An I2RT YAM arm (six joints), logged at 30 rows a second.
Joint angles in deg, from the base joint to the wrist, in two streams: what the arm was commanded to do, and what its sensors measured. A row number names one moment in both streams.
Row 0, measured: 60.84, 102.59, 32.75, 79.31, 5.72, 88.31
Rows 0 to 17, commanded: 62.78, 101.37, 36.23, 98.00, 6.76, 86.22; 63.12, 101.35, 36.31, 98.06, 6.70, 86.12; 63.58, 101.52, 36.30, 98.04, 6.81, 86.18; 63.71, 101.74, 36.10, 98.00, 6.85, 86.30; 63.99, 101.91, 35.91, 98.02, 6.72, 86.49; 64.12, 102.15, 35.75, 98.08, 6.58, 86.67; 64.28, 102.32, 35.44, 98.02, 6.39, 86.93; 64.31, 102.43, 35.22, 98.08, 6.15, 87.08; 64.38, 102.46, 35.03, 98.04, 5.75, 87.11; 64.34, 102.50, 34.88, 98.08, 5.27, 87.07; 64.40, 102.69, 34.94, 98.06, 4.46, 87.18; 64.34, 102.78, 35.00, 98.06, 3.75, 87.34; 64.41, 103.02, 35.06, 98.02, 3.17, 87.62; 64.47, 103.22, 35.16, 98.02, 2.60, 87.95; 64.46, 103.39, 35.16, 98.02, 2.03, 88.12; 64.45, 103.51, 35.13, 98.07, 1.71, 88.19; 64.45, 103.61, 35.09, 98.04, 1.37, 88.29; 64.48, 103.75, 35.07, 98.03, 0.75, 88.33
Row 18, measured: 63.26, 104.12, 32.77, 79.40, 6.70, 89.19
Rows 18 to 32, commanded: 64.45, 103.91, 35.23, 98.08, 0.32, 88.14; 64.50, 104.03, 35.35, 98.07, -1.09, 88.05; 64.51, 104.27, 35.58, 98.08, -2.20, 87.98; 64.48, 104.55, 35.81, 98.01, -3.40, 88.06; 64.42, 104.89, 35.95, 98.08, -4.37, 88.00; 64.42, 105.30, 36.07, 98.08, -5.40, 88.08; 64.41, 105.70, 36.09, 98.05, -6.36, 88.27; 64.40, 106.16, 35.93, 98.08, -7.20, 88.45; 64.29, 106.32, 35.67, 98.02, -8.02, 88.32; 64.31, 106.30, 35.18, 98.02, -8.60, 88.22; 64.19, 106.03, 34.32, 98.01, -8.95, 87.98; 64.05, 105.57, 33.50, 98.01, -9.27, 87.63; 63.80, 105.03, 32.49, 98.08, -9.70, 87.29; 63.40, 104.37, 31.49, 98.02, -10.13, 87.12; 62.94, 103.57, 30.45, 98.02, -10.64, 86.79
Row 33, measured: 63.31, 106.21, 33.17, 83.18, -4.73, 88.49
